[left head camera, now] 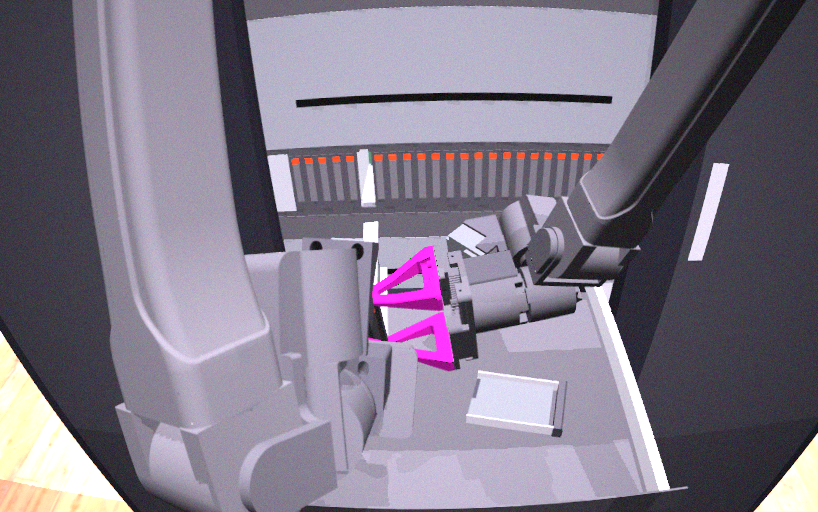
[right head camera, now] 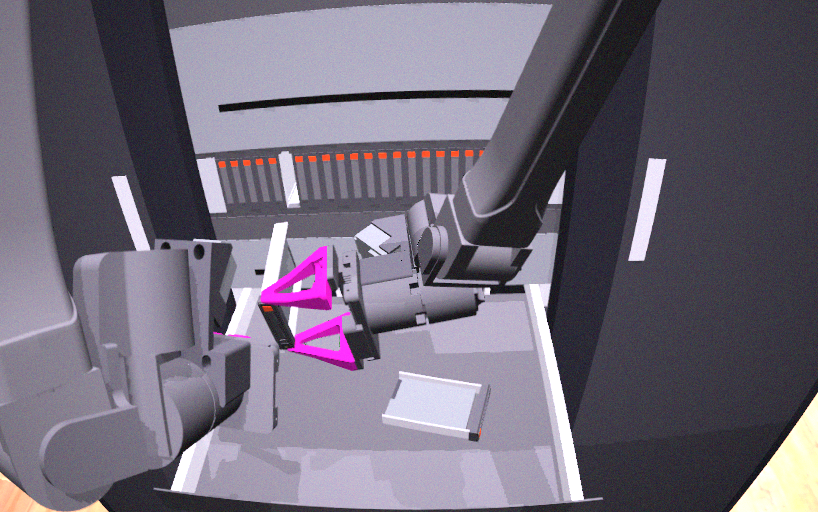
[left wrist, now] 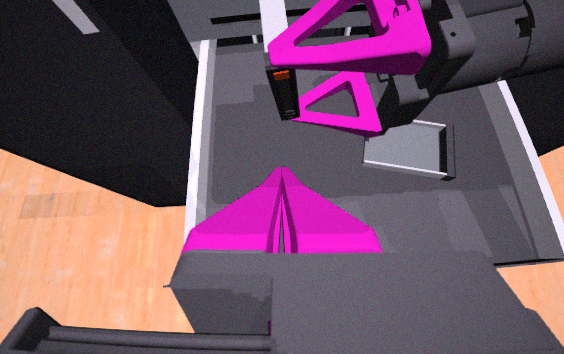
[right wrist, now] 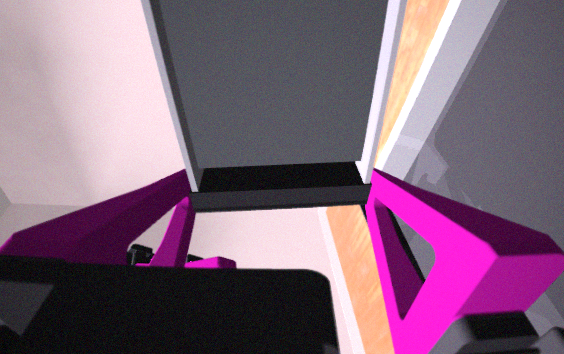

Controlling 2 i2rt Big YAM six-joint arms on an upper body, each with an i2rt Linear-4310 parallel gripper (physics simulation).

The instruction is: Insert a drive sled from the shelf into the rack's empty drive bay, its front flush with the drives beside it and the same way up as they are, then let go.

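Frame: origin at the left arm's base, x ahead, y left, z up, level; millimetres.
Seen in the pictures: left gripper, fingertip midpoint: (right head camera: 251, 359) (left wrist: 281, 177) (right wrist: 228, 262); right gripper, fingertip midpoint: (left head camera: 372, 324) (right head camera: 274, 322) (left wrist: 281, 90) (right wrist: 281, 178).
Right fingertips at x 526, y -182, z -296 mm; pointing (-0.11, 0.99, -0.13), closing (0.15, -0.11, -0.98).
Offsets run from my right fingertips to a thing's top centre. "spot": to the spot under its first point. Level surfaces: height alone.
My right gripper (right head camera: 279, 322) is shut on a drive sled @(spot: 3 mm up, 8 mm back, 4 mm right) (right head camera: 276, 325), held on edge above the left part of the shelf tray @(166 mm down) (left head camera: 509, 353). Its dark front with the orange tab on top faces the left wrist view (left wrist: 284, 93). The pink fingers clamp its front end in the right wrist view (right wrist: 278, 186). My left gripper (left wrist: 281, 177) is shut and empty, low at the tray's front left, a little short of the held sled. The rack's row of drives @(spot: 53 mm up, 213 mm ahead, 90 mm right) (left head camera: 453, 176) with orange tabs runs along the back. A pale gap (left head camera: 365, 179) breaks the row near its left end.
A second sled @(149 mm down, 19 mm ahead, 166 mm right) (left head camera: 515, 402) lies flat on the tray at the right front, also in the right head view (right head camera: 435, 404). White rims (left head camera: 624, 374) edge the tray. Dark rack posts stand at both sides. My left arm fills the left of the left head view.
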